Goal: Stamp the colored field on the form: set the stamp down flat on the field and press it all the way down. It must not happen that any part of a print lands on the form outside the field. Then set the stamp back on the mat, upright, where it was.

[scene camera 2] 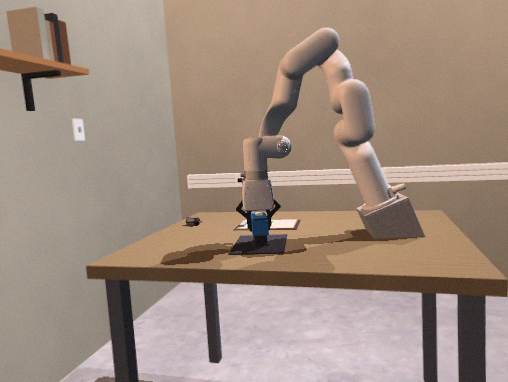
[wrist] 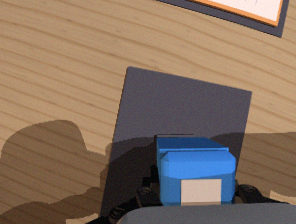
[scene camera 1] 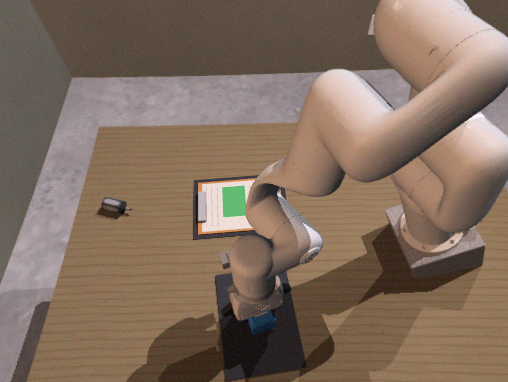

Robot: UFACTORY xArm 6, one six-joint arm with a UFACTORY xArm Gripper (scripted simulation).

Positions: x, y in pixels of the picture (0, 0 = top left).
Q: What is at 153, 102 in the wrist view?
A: A dark mat.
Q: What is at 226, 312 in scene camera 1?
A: My gripper.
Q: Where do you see a blue stamp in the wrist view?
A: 192, 170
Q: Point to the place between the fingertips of my gripper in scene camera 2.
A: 259, 229
